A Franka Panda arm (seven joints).
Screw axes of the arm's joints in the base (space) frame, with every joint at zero. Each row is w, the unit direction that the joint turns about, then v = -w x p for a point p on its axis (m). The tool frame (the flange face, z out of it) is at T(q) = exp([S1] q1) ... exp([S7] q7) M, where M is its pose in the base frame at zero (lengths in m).
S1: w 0 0 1 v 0 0 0
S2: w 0 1 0 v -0.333 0 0
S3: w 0 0 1 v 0 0 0
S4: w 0 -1 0 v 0.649 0 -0.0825
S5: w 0 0 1 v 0 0 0
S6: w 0 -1 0 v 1.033 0 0
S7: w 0 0 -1 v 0 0.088 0
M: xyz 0.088 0 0.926 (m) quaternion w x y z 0 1 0 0
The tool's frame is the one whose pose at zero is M.
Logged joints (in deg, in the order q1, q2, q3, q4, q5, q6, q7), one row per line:
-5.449, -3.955, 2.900, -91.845, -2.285, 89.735, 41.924
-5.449, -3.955, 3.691, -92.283, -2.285, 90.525, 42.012
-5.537, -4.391, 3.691, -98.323, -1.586, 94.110, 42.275
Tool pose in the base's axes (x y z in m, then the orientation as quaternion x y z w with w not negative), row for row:
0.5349, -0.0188, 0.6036, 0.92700, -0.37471, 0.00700, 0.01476
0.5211, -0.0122, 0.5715, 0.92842, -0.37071, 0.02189, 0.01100
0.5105, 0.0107, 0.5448, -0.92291, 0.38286, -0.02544, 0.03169
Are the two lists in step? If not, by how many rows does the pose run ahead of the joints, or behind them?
The pose runs 2 rows ahead of the joints: the pose in row i belongs to the joints in row i + 2.
